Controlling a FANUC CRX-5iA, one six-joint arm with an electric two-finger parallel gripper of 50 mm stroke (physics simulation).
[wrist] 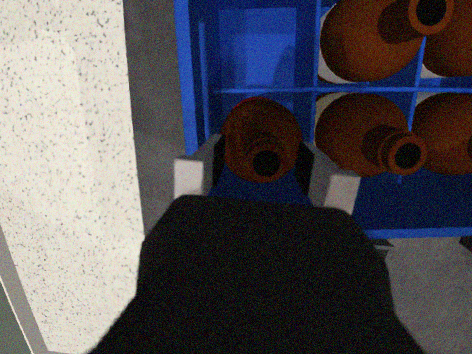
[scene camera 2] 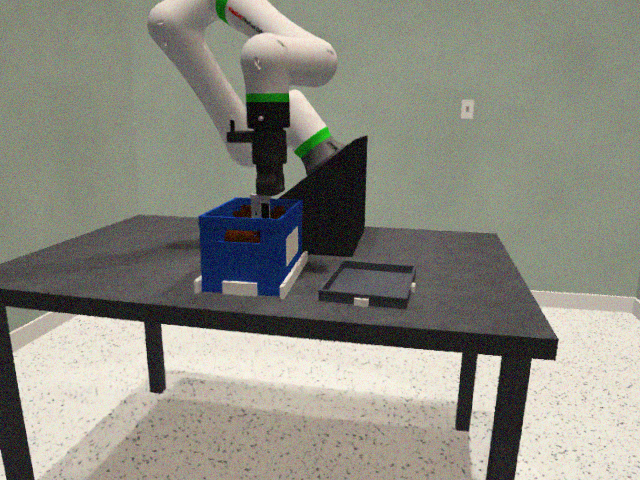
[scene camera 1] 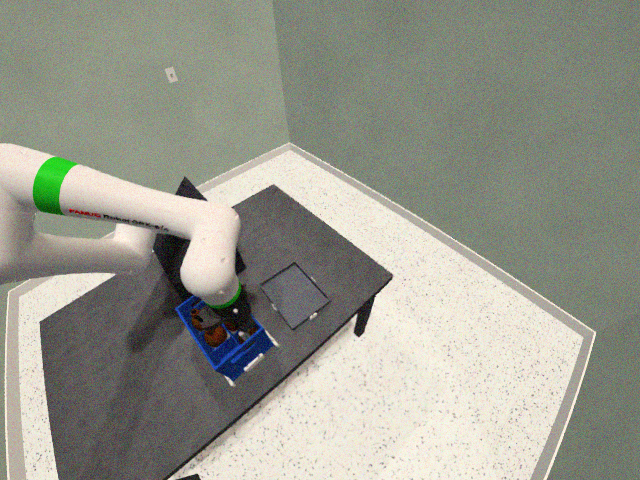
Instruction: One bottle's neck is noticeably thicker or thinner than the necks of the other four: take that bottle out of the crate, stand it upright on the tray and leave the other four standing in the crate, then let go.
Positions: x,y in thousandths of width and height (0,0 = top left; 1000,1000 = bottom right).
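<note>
The gripper's there for you at (scene camera 2: 409,459), and the wrist view has the gripper too, at (wrist: 552,439).
</note>
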